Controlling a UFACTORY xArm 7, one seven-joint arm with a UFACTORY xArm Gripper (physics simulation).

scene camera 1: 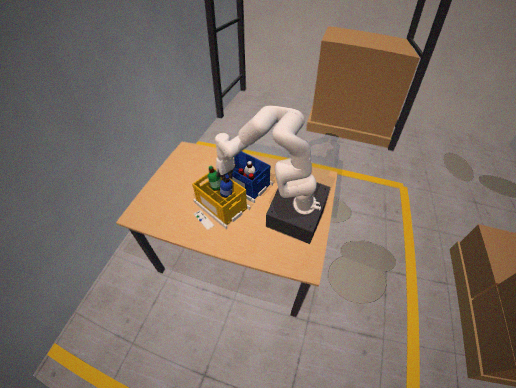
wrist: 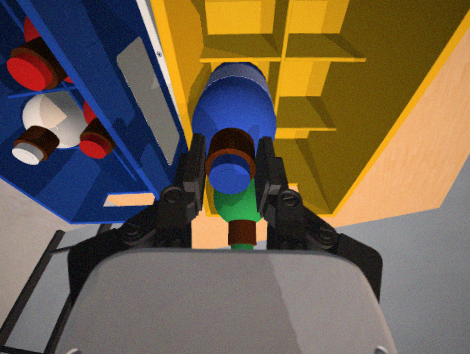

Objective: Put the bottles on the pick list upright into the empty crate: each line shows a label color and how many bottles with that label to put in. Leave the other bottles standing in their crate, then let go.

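Places are measured from the arm's base along level axes (x ahead, y left, z up), in metres.
Where they show: gripper, between the fingertips: (scene camera 1: 227,179) (wrist: 231,151); arm's base, origin of its link: (scene camera 1: 304,203).
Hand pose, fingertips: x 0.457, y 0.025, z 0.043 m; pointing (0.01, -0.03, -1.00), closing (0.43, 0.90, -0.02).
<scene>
Things, the pixels of their top centre, and the offset from my fingertips. Level surfaces: height alone.
- blue bottle, centre of its top: (wrist: 232,192) (scene camera 1: 225,175) 0.016 m ahead, 0.005 m right, 0.022 m up
- yellow crate, centre of its top: (wrist: 288,144) (scene camera 1: 218,186) 0.047 m ahead, 0.036 m left, 0.042 m down
- green bottle, centre of its top: (wrist: 242,250) (scene camera 1: 212,167) 0.117 m ahead, 0.036 m right, 0.023 m up
- blue crate, centre of its top: (wrist: 54,164) (scene camera 1: 244,164) 0.016 m back, 0.202 m right, 0.042 m down
- white bottle, centre of its top: (wrist: 25,157) (scene camera 1: 249,162) 0.032 m back, 0.244 m right, 0.055 m down
- pick list, centre of its top: (scene camera 1: 203,219) 0.099 m ahead, 0.176 m left, 0.216 m down
- wooden table, height of its surface: 0.218 m down
A blue bottle (scene camera 1: 226,187) (wrist: 234,107) stands about upright at the yellow crate (scene camera 1: 222,210) (wrist: 380,65); its base is hidden in the scene view. My gripper (scene camera 1: 226,175) (wrist: 231,151) is shut on its brown neck, just under the blue cap. A green bottle (scene camera 1: 214,179) (wrist: 239,207) stands in the same crate, beyond the blue one in the wrist view. The blue crate (scene camera 1: 261,186) (wrist: 95,47) holds a white bottle (scene camera 1: 249,168) (wrist: 37,115) and several red-capped bottles (scene camera 1: 251,175) (wrist: 29,72). The pick list (scene camera 1: 203,220) shows small green and blue marks.
The two crates stand close side by side on the wooden table (scene camera 1: 165,185). The yellow crate has low dividers (wrist: 320,59). The black robot base (scene camera 1: 292,222) stands at the table's right. A tall brown box (scene camera 1: 365,85) stands on the floor behind.
</scene>
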